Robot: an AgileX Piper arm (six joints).
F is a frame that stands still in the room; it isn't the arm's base.
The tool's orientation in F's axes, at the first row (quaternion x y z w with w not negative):
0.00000, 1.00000, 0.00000, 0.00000
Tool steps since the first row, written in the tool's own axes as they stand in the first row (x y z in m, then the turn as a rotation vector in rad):
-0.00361, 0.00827, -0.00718, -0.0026, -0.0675, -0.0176
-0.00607, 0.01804, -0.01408, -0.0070, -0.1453, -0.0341
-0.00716, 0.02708, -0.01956, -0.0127, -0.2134, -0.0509
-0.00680, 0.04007, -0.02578, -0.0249, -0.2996, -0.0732
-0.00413, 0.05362, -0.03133, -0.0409, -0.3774, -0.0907
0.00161, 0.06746, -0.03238, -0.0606, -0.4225, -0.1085
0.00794, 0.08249, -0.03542, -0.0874, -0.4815, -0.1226
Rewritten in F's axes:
0.00361, 0.00827, 0.00718, 0.0026, -0.0675, 0.0176
0.00607, 0.01804, 0.01408, 0.0070, -0.1453, 0.0341
0.00716, 0.02708, 0.01956, 0.0127, -0.2134, 0.0509
0.00680, 0.04007, 0.02578, 0.0249, -0.2996, 0.0732
0.00413, 0.05362, 0.03133, 0.0409, -0.3774, 0.0907
-0.00161, 0.06746, 0.03238, 0.0606, -0.4225, 0.1085
-0.00794, 0.08249, 0.03542, 0.0874, -0.4815, 0.1226

